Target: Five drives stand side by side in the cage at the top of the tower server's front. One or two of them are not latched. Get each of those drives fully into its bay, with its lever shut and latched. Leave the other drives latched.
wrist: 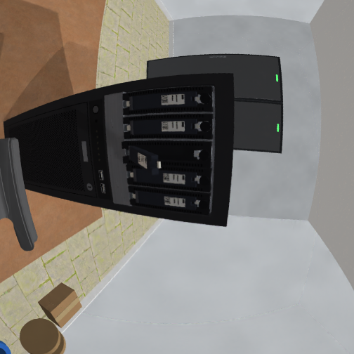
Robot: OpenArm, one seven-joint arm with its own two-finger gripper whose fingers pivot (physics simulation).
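Note:
The tower server (229,150) lies sideways in the wrist view, its drive cage at the right part of its front. The middle drive's lever (142,160) is swung out from its bay, its pale tip away from the catch (198,154). The levers of the first drive (172,100), second drive (172,126), fourth drive (173,178) and fifth drive (175,201), counted from the picture's top, look flat and shut. The swung-out lever partly covers the fourth. How deep the middle drive sits is unclear. My gripper (19,200) is open, one finger showing at the left edge, apart from the drives.
Two dark units (250,75) with green lights stand behind the server. A brown box (60,304) and a round brown object (40,337) are at the lower left, with part of a blue thing (4,348) at the corner. Pale walls are behind and beside the server.

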